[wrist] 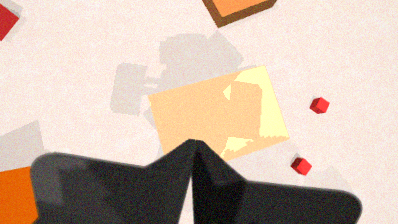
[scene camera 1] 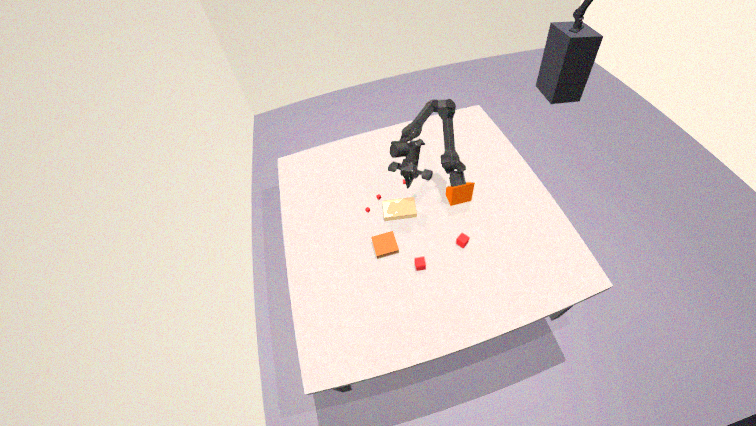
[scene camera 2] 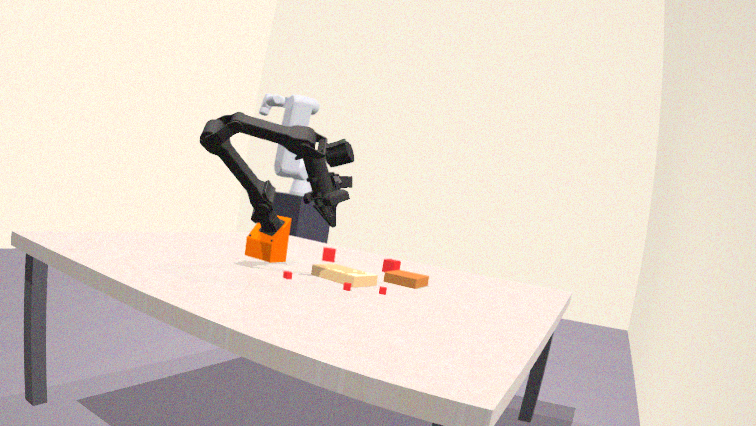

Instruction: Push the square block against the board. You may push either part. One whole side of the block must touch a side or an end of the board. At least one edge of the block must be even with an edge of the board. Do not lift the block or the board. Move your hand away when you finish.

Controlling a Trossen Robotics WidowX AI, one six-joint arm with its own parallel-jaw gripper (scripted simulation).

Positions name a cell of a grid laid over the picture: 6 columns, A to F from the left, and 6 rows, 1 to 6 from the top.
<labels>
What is my gripper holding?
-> Nothing.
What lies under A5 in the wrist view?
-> My gripper.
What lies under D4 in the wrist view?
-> A cream board.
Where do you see a cream board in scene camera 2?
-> C4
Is my gripper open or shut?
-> Shut.
</labels>
